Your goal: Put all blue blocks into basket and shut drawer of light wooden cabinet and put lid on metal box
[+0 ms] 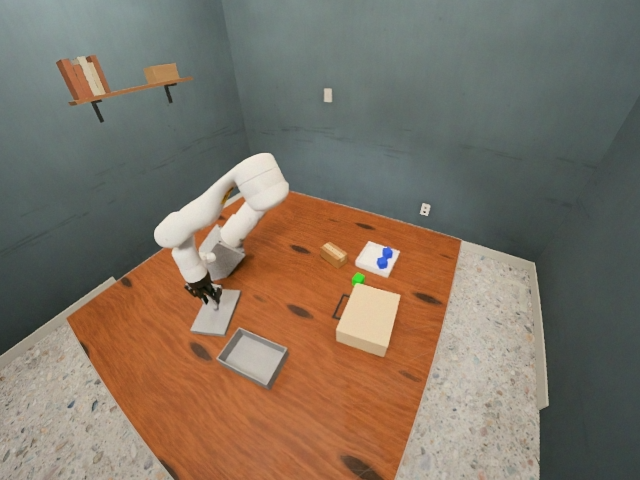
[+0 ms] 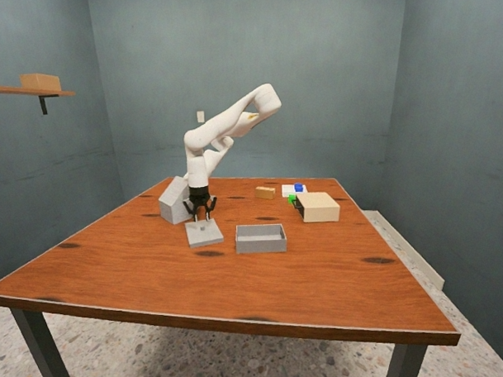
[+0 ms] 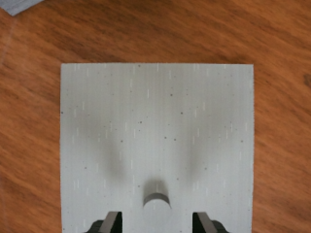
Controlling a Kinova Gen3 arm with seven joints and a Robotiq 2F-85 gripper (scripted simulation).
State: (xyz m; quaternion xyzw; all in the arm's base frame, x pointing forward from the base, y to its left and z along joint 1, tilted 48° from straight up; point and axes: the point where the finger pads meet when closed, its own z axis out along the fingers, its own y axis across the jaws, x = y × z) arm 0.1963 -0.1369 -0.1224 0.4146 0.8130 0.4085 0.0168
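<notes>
My gripper is now 60 mm above the metal lid. The rest, counted from my hand: small box: 80 mm ahead, 510 mm to the left, 40 mm below; then red block: 110 mm ahead, 510 mm to the left, 60 mm below; then grey metal box: 250 mm ahead, 20 mm to the left, 50 mm below.
</notes>
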